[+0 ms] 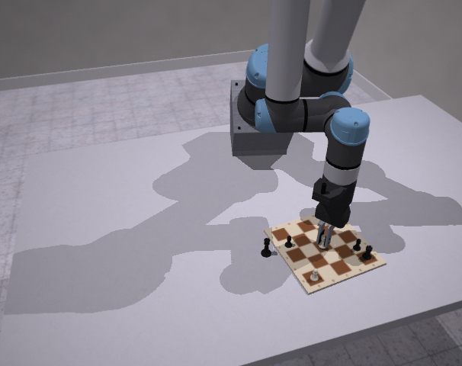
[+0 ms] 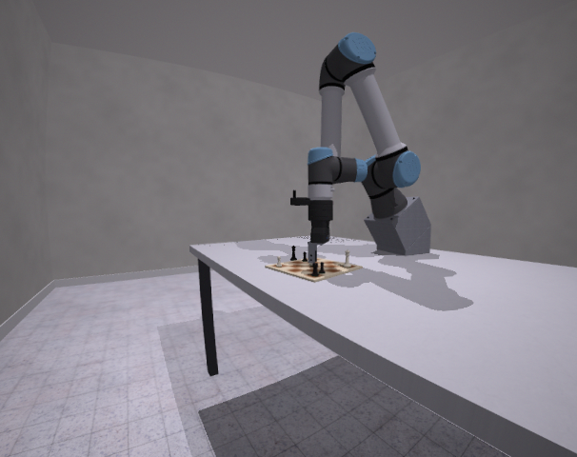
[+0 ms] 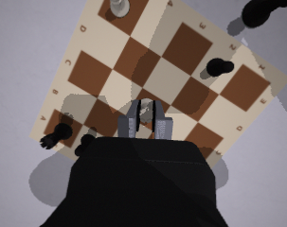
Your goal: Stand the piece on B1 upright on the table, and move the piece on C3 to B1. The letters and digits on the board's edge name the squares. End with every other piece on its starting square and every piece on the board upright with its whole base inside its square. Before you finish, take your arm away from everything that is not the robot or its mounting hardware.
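Now: the chessboard 3 cm below my hand. From my hand the other things lie so: white pawn 8 cm ahead, 7 cm to the right, 2 cm below; then tall white piece 8 cm behind, 8 cm to the left, 1 cm below.
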